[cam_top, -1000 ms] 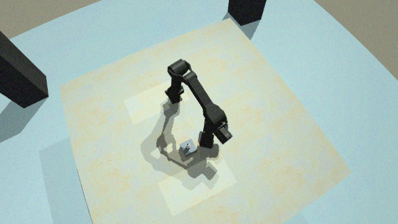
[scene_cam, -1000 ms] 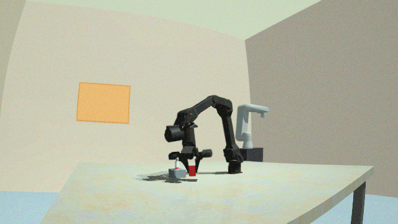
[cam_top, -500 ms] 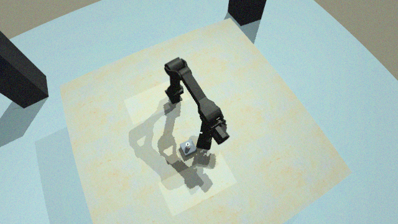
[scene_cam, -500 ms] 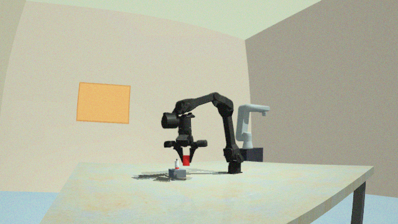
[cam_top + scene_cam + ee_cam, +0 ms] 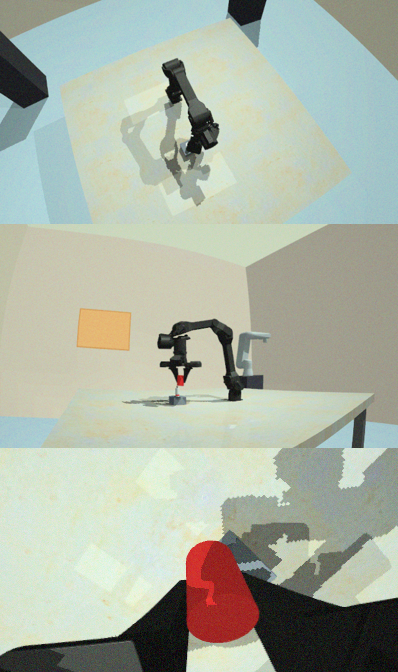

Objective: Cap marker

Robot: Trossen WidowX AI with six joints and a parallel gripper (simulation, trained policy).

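The white marker is 6 cm to the right of my gripper tip and 4 cm below it. Round my gripper tip: red cap 1 cm above; grey holder block 9 cm below, 6 cm to the right.
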